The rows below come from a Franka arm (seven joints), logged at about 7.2 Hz.
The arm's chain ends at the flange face. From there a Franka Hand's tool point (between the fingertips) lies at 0.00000 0.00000 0.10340 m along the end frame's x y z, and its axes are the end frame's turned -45 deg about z.
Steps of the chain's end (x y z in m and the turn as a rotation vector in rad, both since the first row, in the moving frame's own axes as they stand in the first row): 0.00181, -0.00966, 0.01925, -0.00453, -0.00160, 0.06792; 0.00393, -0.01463, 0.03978, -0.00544, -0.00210, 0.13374; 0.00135, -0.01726, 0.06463, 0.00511, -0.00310, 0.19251; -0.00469, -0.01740, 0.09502, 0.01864, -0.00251, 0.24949; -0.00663, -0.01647, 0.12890, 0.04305, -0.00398, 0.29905; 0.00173, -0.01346, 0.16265, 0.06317, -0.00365, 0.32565
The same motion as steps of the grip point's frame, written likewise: 0.00766, -0.00535, 0.01925, -0.00207, -0.00433, 0.06792; 0.01256, -0.00736, 0.03978, -0.00236, -0.00533, 0.13374; 0.01336, -0.01183, 0.06463, 0.00581, 0.00142, 0.19251; 0.01035, -0.01700, 0.09500, 0.01496, 0.01141, 0.24949; 0.01028, -0.01930, 0.12880, 0.03326, 0.02763, 0.29905; 0.01580, -0.01239, 0.16244, 0.04725, 0.04209, 0.32565
